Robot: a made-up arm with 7 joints. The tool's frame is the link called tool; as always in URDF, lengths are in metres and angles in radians. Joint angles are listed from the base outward.
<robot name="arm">
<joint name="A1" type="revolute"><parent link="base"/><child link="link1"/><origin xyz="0 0 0.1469"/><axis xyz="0 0 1"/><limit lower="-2.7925" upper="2.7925"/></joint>
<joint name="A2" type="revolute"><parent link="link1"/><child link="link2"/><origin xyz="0 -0.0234 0.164"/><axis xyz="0 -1 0"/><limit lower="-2.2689" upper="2.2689"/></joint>
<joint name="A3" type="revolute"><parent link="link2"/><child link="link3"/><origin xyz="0 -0.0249 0.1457"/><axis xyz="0 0 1"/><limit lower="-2.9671" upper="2.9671"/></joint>
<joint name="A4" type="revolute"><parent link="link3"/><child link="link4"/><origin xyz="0.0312 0.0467 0.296"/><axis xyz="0 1 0"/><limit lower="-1.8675" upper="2.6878"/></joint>
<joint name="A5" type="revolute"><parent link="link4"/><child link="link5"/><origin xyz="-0.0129 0.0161 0.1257"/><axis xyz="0 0 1"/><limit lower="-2.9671" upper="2.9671"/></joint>
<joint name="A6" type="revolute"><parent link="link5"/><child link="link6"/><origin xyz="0 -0.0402 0.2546"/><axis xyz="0 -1 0"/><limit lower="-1.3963" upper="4.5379"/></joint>
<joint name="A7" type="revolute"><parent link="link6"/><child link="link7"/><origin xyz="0.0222 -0.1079 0.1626"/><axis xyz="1 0 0"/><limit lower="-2.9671" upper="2.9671"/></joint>
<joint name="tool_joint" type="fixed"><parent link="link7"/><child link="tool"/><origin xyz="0 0 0" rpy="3.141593 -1.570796 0"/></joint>
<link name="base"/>
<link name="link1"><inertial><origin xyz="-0.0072 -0.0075 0.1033"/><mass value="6.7"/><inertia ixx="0.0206" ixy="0" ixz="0" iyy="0.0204" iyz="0.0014" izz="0.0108"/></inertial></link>
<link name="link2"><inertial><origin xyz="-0.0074 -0.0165 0.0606"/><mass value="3.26"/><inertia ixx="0.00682" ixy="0" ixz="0" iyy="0.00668" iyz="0.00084" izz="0.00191"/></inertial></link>
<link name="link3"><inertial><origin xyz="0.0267 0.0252 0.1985"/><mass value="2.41"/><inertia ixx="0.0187" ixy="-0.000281" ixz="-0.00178" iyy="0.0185" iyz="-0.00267" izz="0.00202"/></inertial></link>
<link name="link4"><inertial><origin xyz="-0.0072 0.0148 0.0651"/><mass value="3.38"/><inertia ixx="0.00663" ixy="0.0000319" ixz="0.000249" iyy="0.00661" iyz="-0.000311" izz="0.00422"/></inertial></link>
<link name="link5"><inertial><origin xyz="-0.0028 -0.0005 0.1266"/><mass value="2.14"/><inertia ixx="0.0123" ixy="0" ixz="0" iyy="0.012" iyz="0.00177" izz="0.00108"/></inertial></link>
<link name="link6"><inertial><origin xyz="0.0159 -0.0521 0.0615"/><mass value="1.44"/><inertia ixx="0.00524" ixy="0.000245" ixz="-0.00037" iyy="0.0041" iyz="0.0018" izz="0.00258"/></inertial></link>
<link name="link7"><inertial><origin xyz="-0.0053 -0.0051 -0.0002"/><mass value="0.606"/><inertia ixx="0.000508" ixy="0" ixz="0" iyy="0.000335" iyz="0" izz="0.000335"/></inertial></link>
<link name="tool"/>
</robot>
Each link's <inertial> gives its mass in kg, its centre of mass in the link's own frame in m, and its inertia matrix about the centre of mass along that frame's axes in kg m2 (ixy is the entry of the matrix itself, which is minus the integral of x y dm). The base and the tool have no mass. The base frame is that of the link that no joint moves.
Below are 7 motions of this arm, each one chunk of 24 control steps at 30 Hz.
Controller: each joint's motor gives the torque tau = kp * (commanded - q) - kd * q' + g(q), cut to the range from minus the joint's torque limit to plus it. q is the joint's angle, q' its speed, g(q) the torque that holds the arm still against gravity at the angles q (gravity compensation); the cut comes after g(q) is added. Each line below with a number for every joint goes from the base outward.
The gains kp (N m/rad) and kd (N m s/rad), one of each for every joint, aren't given. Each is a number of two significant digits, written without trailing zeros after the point. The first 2 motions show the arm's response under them.
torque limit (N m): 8 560 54 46 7.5 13 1.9
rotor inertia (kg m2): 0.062 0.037 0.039 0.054 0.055 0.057 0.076
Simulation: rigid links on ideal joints. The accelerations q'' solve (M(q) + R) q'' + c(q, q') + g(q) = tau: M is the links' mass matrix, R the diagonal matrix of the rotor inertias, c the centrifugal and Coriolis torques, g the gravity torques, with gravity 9.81 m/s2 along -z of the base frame. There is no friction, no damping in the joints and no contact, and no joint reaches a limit. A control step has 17 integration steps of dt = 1/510 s. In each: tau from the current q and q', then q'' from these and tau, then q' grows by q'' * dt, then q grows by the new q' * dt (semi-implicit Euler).
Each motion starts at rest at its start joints. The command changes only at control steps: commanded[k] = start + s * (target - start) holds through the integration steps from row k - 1 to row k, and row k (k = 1, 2, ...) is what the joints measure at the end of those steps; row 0 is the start. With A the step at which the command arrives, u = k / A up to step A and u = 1 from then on. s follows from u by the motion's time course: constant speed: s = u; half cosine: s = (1 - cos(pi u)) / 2; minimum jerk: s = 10 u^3 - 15 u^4 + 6 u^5; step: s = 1 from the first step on.
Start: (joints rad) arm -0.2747 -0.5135 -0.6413 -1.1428 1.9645 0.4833 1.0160
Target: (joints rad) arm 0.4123 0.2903 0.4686 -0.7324 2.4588 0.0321 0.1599
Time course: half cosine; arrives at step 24
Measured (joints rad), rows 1 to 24:
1: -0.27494 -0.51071 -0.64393 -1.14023 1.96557 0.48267 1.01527
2: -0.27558 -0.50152 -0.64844 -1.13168 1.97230 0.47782 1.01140
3: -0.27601 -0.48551 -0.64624 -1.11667 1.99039 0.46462 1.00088
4: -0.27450 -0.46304 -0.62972 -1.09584 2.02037 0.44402 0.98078
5: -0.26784 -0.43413 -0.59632 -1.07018 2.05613 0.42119 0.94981
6: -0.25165 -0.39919 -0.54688 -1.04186 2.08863 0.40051 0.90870
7: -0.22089 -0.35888 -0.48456 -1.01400 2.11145 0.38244 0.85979
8: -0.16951 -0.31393 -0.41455 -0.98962 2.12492 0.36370 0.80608
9: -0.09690 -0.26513 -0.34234 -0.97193 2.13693 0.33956 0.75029
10: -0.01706 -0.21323 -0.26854 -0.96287 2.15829 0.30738 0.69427
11: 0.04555 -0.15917 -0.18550 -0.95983 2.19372 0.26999 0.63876
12: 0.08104 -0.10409 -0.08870 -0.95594 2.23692 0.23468 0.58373
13: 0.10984 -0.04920 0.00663 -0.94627 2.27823 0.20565 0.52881
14: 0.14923 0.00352 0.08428 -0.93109 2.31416 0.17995 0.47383
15: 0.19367 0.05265 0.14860 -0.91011 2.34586 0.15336 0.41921
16: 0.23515 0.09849 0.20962 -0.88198 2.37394 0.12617 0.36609
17: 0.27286 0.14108 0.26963 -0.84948 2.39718 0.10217 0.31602
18: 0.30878 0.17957 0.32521 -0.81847 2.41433 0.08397 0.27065
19: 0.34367 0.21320 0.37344 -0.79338 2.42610 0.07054 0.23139
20: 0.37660 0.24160 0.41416 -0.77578 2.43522 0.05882 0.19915
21: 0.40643 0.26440 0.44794 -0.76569 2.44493 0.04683 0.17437
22: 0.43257 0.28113 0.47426 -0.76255 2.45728 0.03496 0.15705
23: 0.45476 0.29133 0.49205 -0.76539 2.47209 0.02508 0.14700
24: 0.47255 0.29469 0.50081 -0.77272 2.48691 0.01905 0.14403
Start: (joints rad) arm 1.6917 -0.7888 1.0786 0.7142 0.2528 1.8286 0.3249
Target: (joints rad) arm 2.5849 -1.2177 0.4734 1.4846 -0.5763 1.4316 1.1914
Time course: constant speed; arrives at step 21
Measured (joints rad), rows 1 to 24:
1: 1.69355 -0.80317 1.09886 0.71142 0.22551 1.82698 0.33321
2: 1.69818 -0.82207 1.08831 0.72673 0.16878 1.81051 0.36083
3: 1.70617 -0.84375 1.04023 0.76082 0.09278 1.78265 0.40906
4: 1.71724 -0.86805 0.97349 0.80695 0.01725 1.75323 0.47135
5: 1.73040 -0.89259 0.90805 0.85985 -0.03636 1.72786 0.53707
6: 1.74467 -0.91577 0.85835 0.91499 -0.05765 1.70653 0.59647
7: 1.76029 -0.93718 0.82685 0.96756 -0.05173 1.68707 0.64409
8: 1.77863 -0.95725 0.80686 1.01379 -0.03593 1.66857 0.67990
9: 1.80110 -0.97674 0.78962 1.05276 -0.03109 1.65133 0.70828
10: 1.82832 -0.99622 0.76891 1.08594 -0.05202 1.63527 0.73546
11: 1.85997 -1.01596 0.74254 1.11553 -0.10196 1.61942 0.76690
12: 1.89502 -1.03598 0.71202 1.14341 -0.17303 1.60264 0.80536
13: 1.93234 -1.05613 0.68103 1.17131 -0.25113 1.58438 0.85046
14: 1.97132 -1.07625 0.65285 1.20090 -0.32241 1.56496 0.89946
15: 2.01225 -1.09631 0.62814 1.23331 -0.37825 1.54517 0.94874
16: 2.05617 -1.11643 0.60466 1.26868 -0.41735 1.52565 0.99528
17: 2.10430 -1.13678 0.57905 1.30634 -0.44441 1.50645 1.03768
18: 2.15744 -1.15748 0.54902 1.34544 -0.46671 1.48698 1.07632
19: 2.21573 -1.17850 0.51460 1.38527 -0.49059 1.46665 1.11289
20: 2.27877 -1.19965 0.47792 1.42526 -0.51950 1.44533 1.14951
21: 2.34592 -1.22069 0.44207 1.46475 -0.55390 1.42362 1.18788
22: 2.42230 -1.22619 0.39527 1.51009 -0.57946 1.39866 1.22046
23: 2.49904 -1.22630 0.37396 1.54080 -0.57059 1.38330 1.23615
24: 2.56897 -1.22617 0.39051 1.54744 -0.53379 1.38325 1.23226
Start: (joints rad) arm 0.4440 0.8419 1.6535 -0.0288 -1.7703 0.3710 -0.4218
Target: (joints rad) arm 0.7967 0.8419 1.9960 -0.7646 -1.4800 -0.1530 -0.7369
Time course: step
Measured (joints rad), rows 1 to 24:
1: 0.36757 0.85418 1.89379 -0.14879 -1.82907 0.33869 -0.43801
2: 0.24325 0.86563 2.02087 -0.43481 -1.89993 0.17627 -0.48407
3: 0.12292 0.83782 2.00609 -0.72527 -1.88774 -0.12418 -0.55954
4: 0.04583 0.82860 2.04242 -0.92971 -1.75803 -0.34168 -0.66140
5: 0.02529 0.83546 2.07738 -1.04167 -1.53986 -0.39806 -0.76904
6: 0.05022 0.83761 2.09126 -1.05675 -1.34897 -0.32217 -0.85121
7: 0.11976 0.83541 2.08822 -0.95767 -1.27645 -0.19618 -0.90398
8: 0.22220 0.83649 2.07278 -0.78686 -1.31303 -0.11589 -0.92806
9: 0.32308 0.84214 2.04400 -0.63674 -1.38269 -0.11469 -0.92497
10: 0.39225 0.84856 1.99975 -0.57511 -1.43540 -0.14992 -0.89592
11: 0.42383 0.85055 1.95721 -0.61001 -1.46993 -0.16297 -0.84094
12: 0.43555 0.84735 1.93814 -0.69672 -1.50387 -0.14208 -0.76392
13: 0.45222 0.84390 1.94128 -0.77950 -1.54055 -0.11678 -0.69098
14: 0.48964 0.84288 1.94958 -0.82388 -1.56639 -0.11398 -0.64259
15: 0.55037 0.84347 1.95369 -0.82277 -1.56928 -0.13187 -0.62069
16: 0.62795 0.84454 1.95730 -0.78945 -1.54955 -0.15010 -0.62546
17: 0.71249 0.84520 1.96663 -0.74666 -1.51621 -0.15455 -0.65732
18: 0.79202 0.84489 1.98317 -0.71906 -1.48086 -0.14774 -0.71107
19: 0.85817 0.84339 2.00146 -0.72042 -1.45375 -0.14233 -0.76508
20: 0.91239 0.84137 2.01464 -0.74460 -1.44132 -0.14686 -0.79933
21: 0.96201 0.84003 2.02012 -0.77436 -1.44455 -0.15808 -0.80612
22: 1.01244 0.83984 2.01807 -0.79556 -1.45896 -0.16650 -0.78670
23: 1.06536 0.84046 2.00959 -0.80220 -1.47728 -0.16590 -0.75214
24: 1.11923 0.84146 1.99743 -0.79624 -1.49345 -0.15691 -0.71801

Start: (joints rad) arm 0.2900 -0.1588 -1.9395 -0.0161 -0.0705 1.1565 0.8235
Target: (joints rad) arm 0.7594 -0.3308 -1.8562 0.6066 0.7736 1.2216 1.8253
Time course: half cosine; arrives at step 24
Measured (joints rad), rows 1 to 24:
1: 0.29055 -0.15922 -1.93977 -0.01531 -0.06963 1.15703 0.82435
2: 0.29324 -0.16104 -1.94035 -0.01156 -0.06591 1.15913 0.82884
3: 0.30005 -0.16484 -1.94045 -0.00259 -0.05750 1.16296 0.84102
4: 0.31238 -0.17037 -1.93911 0.01264 -0.04289 1.16729 0.86434
5: 0.33041 -0.17705 -1.93603 0.03390 -0.02000 1.17064 0.90036
6: 0.35319 -0.18454 -1.93161 0.06037 0.01339 1.17261 0.94827
7: 0.37921 -0.19286 -1.92651 0.09129 0.05804 1.17393 1.00536
8: 0.40693 -0.20205 -1.92116 0.12617 0.11215 1.17562 1.06812
9: 0.43521 -0.21205 -1.91572 0.16462 0.17202 1.17815 1.13332
10: 0.46326 -0.22268 -1.91024 0.20606 0.23374 1.18123 1.19880
11: 0.49070 -0.23373 -1.90472 0.24956 0.29459 1.18434 1.26372
12: 0.51750 -0.24499 -1.89917 0.29394 0.35351 1.18725 1.32816
13: 0.54392 -0.25624 -1.89359 0.33804 0.41060 1.19018 1.39257
14: 0.57038 -0.26728 -1.88800 0.38083 0.46631 1.19347 1.45710
15: 0.59712 -0.27795 -1.88240 0.42155 0.52079 1.19726 1.52118
16: 0.62412 -0.28809 -1.87668 0.45963 0.57348 1.20130 1.58347
17: 0.65106 -0.29756 -1.87070 0.49460 0.62330 1.20517 1.64214
18: 0.67743 -0.30619 -1.86441 0.52603 0.66893 1.20848 1.69525
19: 0.70262 -0.31384 -1.85788 0.55345 0.70919 1.21107 1.74117
20: 0.72600 -0.32037 -1.85138 0.57639 0.74320 1.21299 1.77885
21: 0.74692 -0.32563 -1.84529 0.59439 0.77040 1.21440 1.80783
22: 0.76473 -0.32950 -1.84001 0.60707 0.79036 1.21543 1.82810
23: 0.77875 -0.33191 -1.83591 0.61419 0.80274 1.21608 1.83990
24: 0.78829 -0.33280 -1.83327 0.61567 0.80724 1.21631 1.84342

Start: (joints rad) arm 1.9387 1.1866 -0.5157 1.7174 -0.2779 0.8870 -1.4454
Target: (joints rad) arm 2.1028 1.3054 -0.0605 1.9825 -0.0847 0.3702 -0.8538
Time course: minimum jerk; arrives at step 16
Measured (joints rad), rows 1 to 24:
1: 1.93885 1.18685 -0.51540 1.71755 -0.27782 0.88654 -1.44513
2: 1.93987 1.18855 -0.51314 1.71859 -0.27711 0.88302 -1.44286
3: 1.94278 1.19292 -0.50617 1.72156 -0.27432 0.87178 -1.43447
4: 1.94834 1.20026 -0.49158 1.72764 -0.26758 0.84860 -1.41433
5: 1.95718 1.21016 -0.46684 1.73845 -0.25559 0.81168 -1.37739
6: 1.96994 1.22197 -0.43029 1.75589 -0.23831 0.76204 -1.32160
7: 1.98717 1.23491 -0.38161 1.78141 -0.21693 0.70258 -1.24846
8: 2.00900 1.24811 -0.32213 1.81528 -0.19314 0.63692 -1.16332
9: 2.03471 1.26085 -0.25494 1.85622 -0.16821 0.56890 -1.07454
10: 2.06232 1.27265 -0.18483 1.90132 -0.14239 0.50270 -0.99125
11: 2.08860 1.28323 -0.11790 1.94617 -0.11529 0.44297 -0.92125
12: 2.10988 1.29222 -0.06070 1.98557 -0.08713 0.39422 -0.86959
13: 2.12320 1.29908 -0.01904 2.01479 -0.06008 0.35982 -0.83799
14: 2.12719 1.30329 0.00329 2.03106 -0.03849 0.34102 -0.82516
15: 2.12227 1.30488 0.00545 2.03422 -0.02721 0.33670 -0.82749
16: 2.11055 1.30476 -0.00982 2.02647 -0.02920 0.34336 -0.83964
17: 2.09565 1.30444 -0.03623 2.01143 -0.04366 0.35547 -0.85499
18: 2.08199 1.30473 -0.06519 1.99288 -0.06582 0.36785 -0.86713
19: 2.07345 1.30546 -0.08828 1.97419 -0.08890 0.37775 -0.87199
20: 2.07214 1.30618 -0.09984 1.95857 -0.10716 0.38451 -0.86900
21: 2.07791 1.30658 -0.09841 1.94893 -0.11782 0.38814 -0.86068
22: 2.08866 1.30656 -0.08647 1.94710 -0.12094 0.38852 -0.85114
23: 2.10125 1.30623 -0.06913 1.95312 -0.11791 0.38549 -0.84425
24: 2.11248 1.30579 -0.05215 1.96500 -0.11007 0.37946 -0.84219

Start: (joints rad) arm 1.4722 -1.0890 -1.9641 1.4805 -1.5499 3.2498 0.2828
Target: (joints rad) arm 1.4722 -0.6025 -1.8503 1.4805 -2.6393 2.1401 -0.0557
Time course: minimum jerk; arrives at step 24
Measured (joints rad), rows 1 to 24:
1: 1.47224 -1.08868 -1.96366 1.48047 -1.55008 3.24945 0.28275
2: 1.47252 -1.08659 -1.96100 1.48034 -1.55162 3.24675 0.28234
3: 1.47335 -1.08133 -1.95556 1.48017 -1.55728 3.23789 0.28077
4: 1.47506 -1.07195 -1.94826 1.48006 -1.57104 3.21884 0.27688
5: 1.47789 -1.05783 -1.94057 1.47992 -1.59675 3.18699 0.26943
6: 1.48193 -1.03874 -1.93367 1.47945 -1.63671 3.14198 0.25751
7: 1.48716 -1.01478 -1.92803 1.47833 -1.69080 3.08513 0.24080
8: 1.49345 -0.98636 -1.92338 1.47652 -1.75662 3.01851 0.21964
9: 1.50053 -0.95414 -1.91904 1.47437 -1.83064 2.94416 0.19492
10: 1.50798 -0.91897 -1.91431 1.47232 -1.90950 2.86393 0.16782
11: 1.51519 -0.88180 -1.90876 1.47071 -1.99089 2.77954 0.13959
12: 1.52136 -0.84368 -1.90225 1.46956 -2.07361 2.69279 0.11125
13: 1.52563 -0.80568 -1.89490 1.46879 -2.15696 2.60568 0.08359
14: 1.52717 -0.76884 -1.88703 1.46840 -2.24000 2.52042 0.05712
15: 1.52529 -0.73416 -1.87919 1.46858 -2.32114 2.43937 0.03225
16: 1.51956 -0.70253 -1.87209 1.46958 -2.39816 2.36482 0.00935
17: 1.50980 -0.67469 -1.86654 1.47153 -2.46856 2.29885 -0.01112
18: 1.49618 -0.65119 -1.86329 1.47430 -2.53002 2.24307 -0.02866
19: 1.47917 -0.63238 -1.86275 1.47758 -2.58075 2.19851 -0.04274
20: 1.45961 -0.61836 -1.86492 1.48097 -2.61976 2.16549 -0.05300
21: 1.43863 -0.60892 -1.86933 1.48415 -2.64690 2.14364 -0.05931
22: 1.41762 -0.60355 -1.87502 1.48697 -2.66291 2.13179 -0.06191
23: 1.39818 -0.60132 -1.88067 1.48938 -2.66942 2.12793 -0.06141
24: 1.38123 -0.60094 -1.88406 1.49088 -2.66882 2.12947 -0.05885

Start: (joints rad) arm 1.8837 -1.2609 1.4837 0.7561 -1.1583 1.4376 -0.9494
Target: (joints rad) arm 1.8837 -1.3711 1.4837 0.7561 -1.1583 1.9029 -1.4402
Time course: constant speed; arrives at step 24
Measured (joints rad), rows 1 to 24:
1: 1.88471 -1.26464 1.49193 0.75613 -1.16163 1.44548 -0.95359
2: 1.88569 -1.26916 1.49487 0.75602 -1.16594 1.46704 -0.96717
3: 1.88637 -1.27398 1.49170 0.75580 -1.16963 1.49630 -0.99098
4: 1.88672 -1.27917 1.48641 0.75574 -1.17089 1.52365 -1.02194
5: 1.88676 -1.28432 1.48164 0.75609 -1.16833 1.54381 -1.05486
6: 1.88668 -1.28926 1.47899 0.75676 -1.16243 1.55814 -1.08476
7: 1.88669 -1.29394 1.47861 0.75738 -1.15528 1.57165 -1.10865
8: 1.88690 -1.29845 1.47970 0.75759 -1.14954 1.58847 -1.12633
9: 1.88720 -1.30287 1.48131 0.75732 -1.14718 1.60933 -1.13993
10: 1.88740 -1.30729 1.48277 0.75677 -1.14872 1.63211 -1.15272
11: 1.88732 -1.31173 1.48380 0.75628 -1.15315 1.65413 -1.16771
12: 1.88688 -1.31622 1.48437 0.75609 -1.15860 1.67401 -1.18655
13: 1.88620 -1.32076 1.48458 0.75616 -1.16317 1.69221 -1.20914
14: 1.88543 -1.32534 1.48451 0.75634 -1.16559 1.71006 -1.23403
15: 1.88471 -1.32997 1.48424 0.75643 -1.16553 1.72867 -1.25916
16: 1.88410 -1.33463 1.48386 0.75634 -1.16344 1.74828 -1.28274
17: 1.88356 -1.33930 1.48345 0.75611 -1.16031 1.76840 -1.30388
18: 1.88303 -1.34397 1.48308 0.75587 -1.15720 1.78837 -1.32276
19: 1.88248 -1.34861 1.48282 0.75570 -1.15495 1.80787 -1.34037
20: 1.88191 -1.35323 1.48272 0.75563 -1.15400 1.82700 -1.35797
21: 1.88136 -1.35781 1.48279 0.75560 -1.15434 1.84606 -1.37663
22: 1.88089 -1.36236 1.48304 0.75558 -1.15560 1.86532 -1.39682
23: 1.88053 -1.36690 1.48340 0.75552 -1.15727 1.88481 -1.41837
24: 1.88029 -1.37144 1.48379 0.75545 -1.15883 1.90440 -1.44062

